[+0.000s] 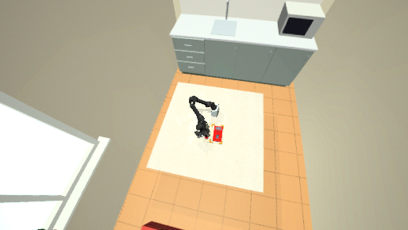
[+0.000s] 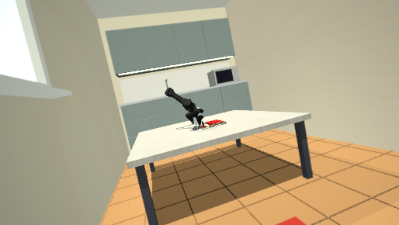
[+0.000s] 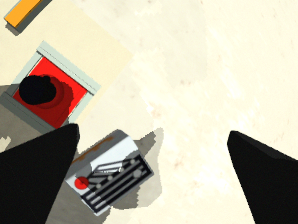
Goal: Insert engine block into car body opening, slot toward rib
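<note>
Right now my gripper tip is 40 mm past the engine block, 10 mm to the left of it and 30 mm above it.
</note>
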